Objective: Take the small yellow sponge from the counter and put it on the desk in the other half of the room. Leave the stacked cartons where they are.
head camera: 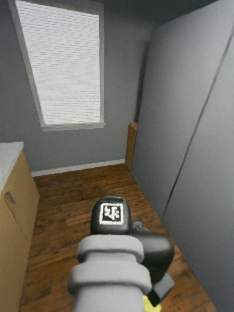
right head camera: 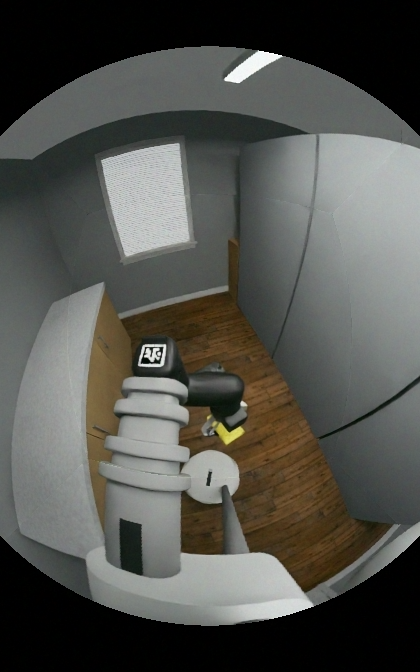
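Pixels of known places: hand, tool point: point(right head camera: 223, 426); robot's base, link origin: point(right head camera: 210, 475).
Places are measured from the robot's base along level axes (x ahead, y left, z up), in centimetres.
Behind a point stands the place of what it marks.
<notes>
The yellow sponge point(head camera: 151, 304) point(right head camera: 230, 434) @(x 18.3, y -10.4, z 100.1 cm) is held at the end of the folded wrist, above the wooden floor and the round base part. It is cut off at the bottom of the head camera view. My gripper point(right head camera: 220, 430) @(x 21.7, y -8.7, z 96.0 cm) is shut on the sponge; the wrist hides part of the fingers. The counter point(head camera: 10, 157) @(x 102.8, y 80.8, z 88.2 cm) point(right head camera: 47, 425) @(x 12.1, y 73.2, z 88.2 cm) runs along the left side, apart from the gripper. The desk and the stacked cartons do not show in either view.
A tall grey partition point(head camera: 185, 110) @(x 124.3, y -58.2, z 126.5 cm) point(right head camera: 280, 225) @(x 134.9, y -54.8, z 121.5 cm) stands along the right side. A wooden post point(head camera: 131, 145) @(x 211.3, y -31.3, z 46.6 cm) point(right head camera: 233, 265) @(x 212.8, y -30.8, z 47.6 cm) stands at its far end. A window point(head camera: 62, 65) @(x 203.3, y 62.1, z 151.9 cm) point(right head camera: 150, 200) @(x 206.0, y 54.0, z 138.2 cm) is in the far wall. The wooden floor point(head camera: 65, 200) @(x 136.6, y 61.3, z -2.8 cm) point(right head camera: 285, 480) @(x -10.7, y -59.1, z -2.8 cm) runs between counter and partition.
</notes>
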